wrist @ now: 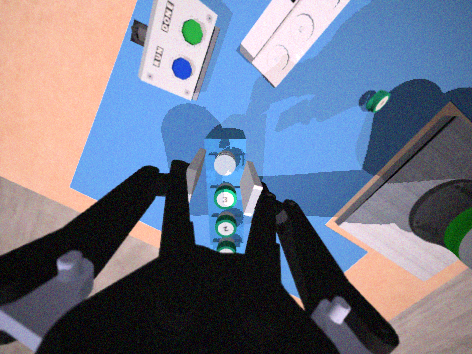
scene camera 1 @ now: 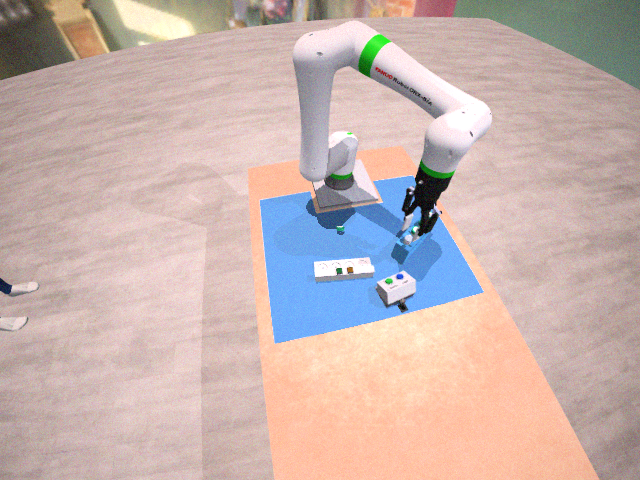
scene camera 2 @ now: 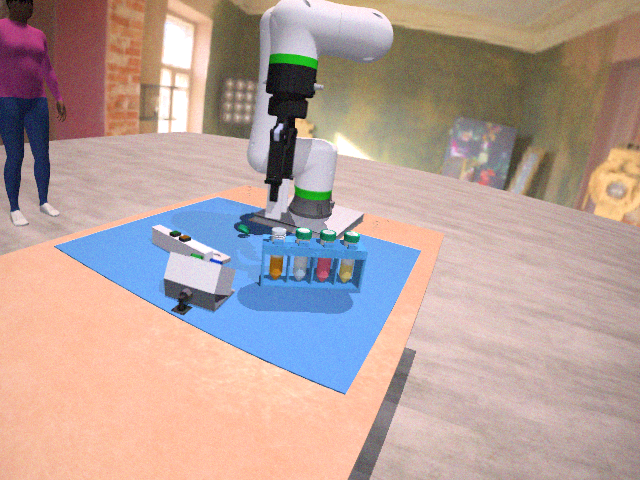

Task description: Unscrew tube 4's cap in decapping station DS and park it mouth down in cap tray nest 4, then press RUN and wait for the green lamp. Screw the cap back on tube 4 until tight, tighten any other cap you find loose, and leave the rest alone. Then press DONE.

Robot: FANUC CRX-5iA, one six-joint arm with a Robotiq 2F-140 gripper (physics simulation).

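Places are measured from the arm's base along level axes (x ahead, y left, z up), in metres.
Where they show: gripper, between the fingertips: (wrist: pixel 223 166) (scene camera 1: pixel 410 234) (scene camera 2: pixel 276 214); arm's base, origin of its link: (wrist: pixel 447 211) (scene camera 1: pixel 339 179) (scene camera 2: pixel 310 210).
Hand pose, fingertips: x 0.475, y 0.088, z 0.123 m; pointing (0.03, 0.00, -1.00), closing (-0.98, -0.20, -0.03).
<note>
Each offset is from my fingertips to the top centre of the thing.
Tube 4 (scene camera 2: pixel 276 267) (wrist: pixel 225 164), with orange liquid, stands uncapped in the end slot of the blue rack {0.040 m back, 0.077 m left, 0.048 m down} (scene camera 1: pixel 400 254) (scene camera 2: pixel 330 252); its white mouth shows. A green cap {0.197 m back, 0.186 m right, 0.116 m down} (scene camera 1: pixel 340 228) (scene camera 2: pixel 242 228) (wrist: pixel 381 101) is away from the rack, on or just above the blue mat near the robot base, tilted with its white top partly toward the wrist camera. My gripper (scene camera 1: pixel 416 225) (wrist: pixel 223 166) is open and empty, its fingertips either side above tube 4 and cap 3 {0.028 m back, 0.054 m left, 0.030 m down} (wrist: pixel 225 199). Green caps sit on the other three tubes; their tightness cannot be told. The cap tray {0.016 m back, 0.240 m right, 0.098 m down} (scene camera 1: pixel 330 276) (scene camera 2: pixel 165 238) holds no cap in its visible nests.
The control box {0.130 m ahead, 0.094 m right, 0.068 m down} (scene camera 1: pixel 397 294) (scene camera 2: pixel 193 273) has a blue RUN button {0.107 m ahead, 0.073 m right, 0.077 m down} (wrist: pixel 182 68) and a green DONE button {0.110 m ahead, 0.118 m right, 0.077 m down} (wrist: pixel 192 31). It stands between the tray and the mat's front edge. The tray's green lamp {0.007 m ahead, 0.266 m right, 0.098 m down} (scene camera 1: pixel 339 270) and amber lamp {0.016 m ahead, 0.227 m right, 0.098 m down} (scene camera 1: pixel 349 269) look dim. The robot base stands behind the cap.
</note>
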